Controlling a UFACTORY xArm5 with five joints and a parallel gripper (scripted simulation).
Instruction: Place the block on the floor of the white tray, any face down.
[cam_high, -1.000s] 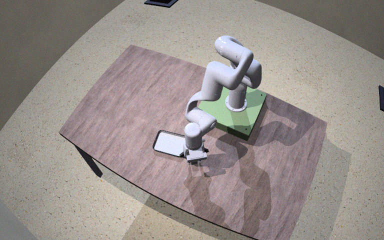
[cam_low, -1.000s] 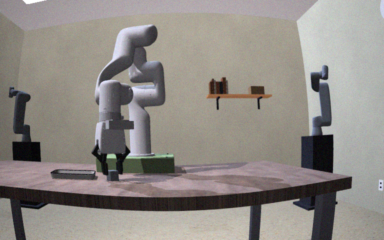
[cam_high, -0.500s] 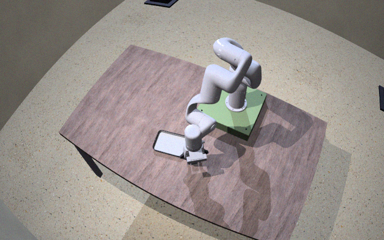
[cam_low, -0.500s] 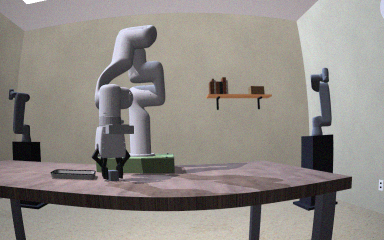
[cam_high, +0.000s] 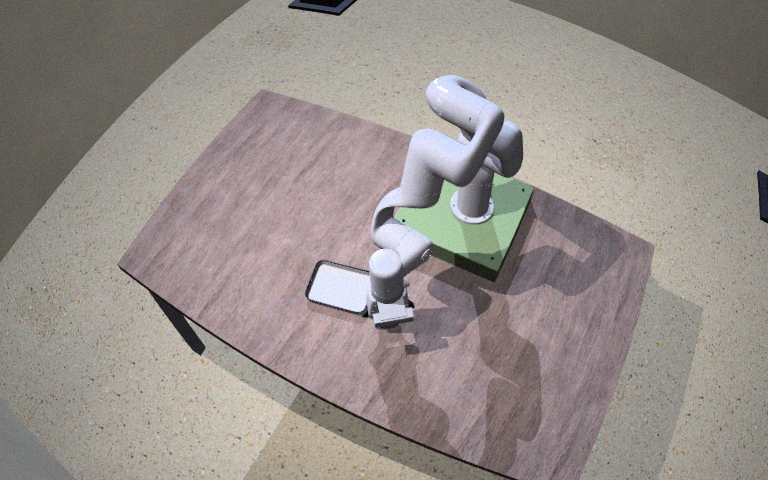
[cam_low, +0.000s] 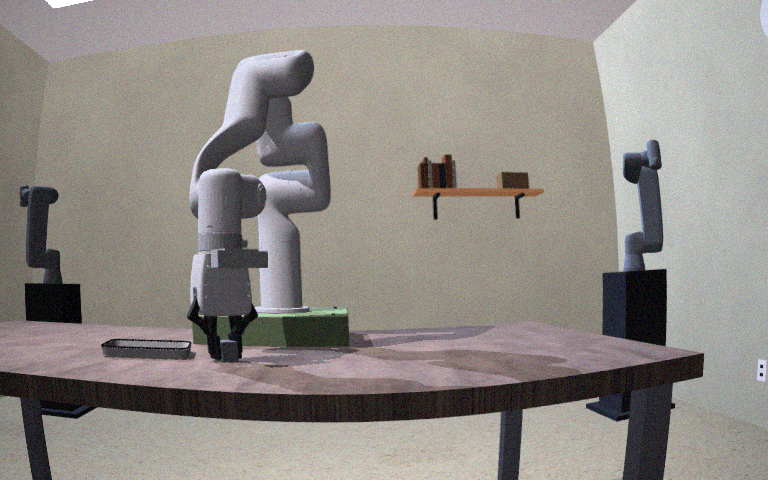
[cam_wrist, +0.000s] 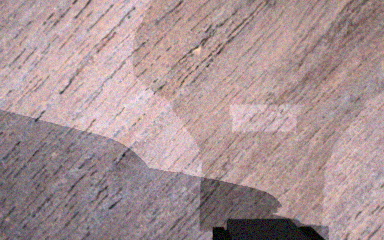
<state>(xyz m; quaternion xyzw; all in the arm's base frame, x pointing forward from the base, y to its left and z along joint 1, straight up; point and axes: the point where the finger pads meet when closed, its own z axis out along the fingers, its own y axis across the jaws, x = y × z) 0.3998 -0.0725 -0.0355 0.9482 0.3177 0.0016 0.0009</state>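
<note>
Now: the grey block 1 cm below my hand. From my hand the other things lie so: white tray 4 cm behind, 16 cm to the right, 1 cm below.
</note>
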